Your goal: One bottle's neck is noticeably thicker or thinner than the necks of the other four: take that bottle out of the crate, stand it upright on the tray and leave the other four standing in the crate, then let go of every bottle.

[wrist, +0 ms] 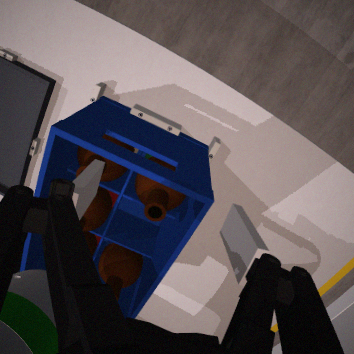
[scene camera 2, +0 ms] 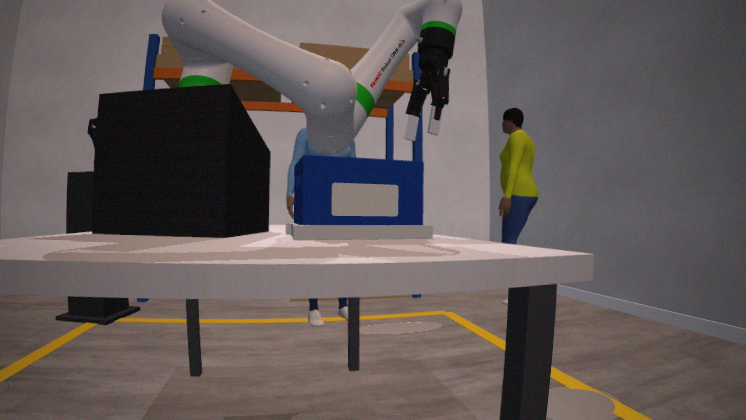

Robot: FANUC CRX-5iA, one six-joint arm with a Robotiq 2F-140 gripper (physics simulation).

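Places are measured from the arm's base along level axes (x back, y left, z down), in centimetres.
Where they show: gripper, between the fingertips: (wrist: 164,198) (scene camera 2: 420,136); arm's base, origin of its link: (scene camera 2: 196,118).
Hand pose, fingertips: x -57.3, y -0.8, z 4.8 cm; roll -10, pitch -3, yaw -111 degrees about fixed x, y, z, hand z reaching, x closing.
Each offset is from my fingertips to the centre of the thing. "*": to the spot under its first point.
The blue crate @[dz +15.9, dx +16.0, dy -0.7 cm] (scene camera 2: 365,171) (wrist: 80,117) stands on the table. In the wrist view its brown bottles show in separate compartments: one with its open mouth visible @[dz +16.1, dx +6.5, dy -2.8 cm] (wrist: 162,192), one at upper left (wrist: 116,171) and one at middle left (wrist: 102,212) partly behind a finger, part of another at lower left (wrist: 93,241), and one at lower right (wrist: 120,265). Several necks are hidden, so the odd neck cannot be told. The dark grey tray @[* dz +24.1, dx +18.0, dy +22.6 cm] (wrist: 15,115) shows partly at the left edge. My gripper (scene camera 2: 422,125) (wrist: 164,198) is open and empty, above the crate and off to its right side.
Pale brackets @[* dz +21.6, dx +2.0, dy +3.0 cm] (wrist: 155,120) surround the crate's foot on the white table (scene camera 2: 292,276) (wrist: 50,30). A large black block (scene camera 2: 161,166) stands left of the crate in the scene view. A shelf rack (scene camera 2: 151,62) and two people (scene camera 2: 519,161) (scene camera 2: 299,166) are behind.
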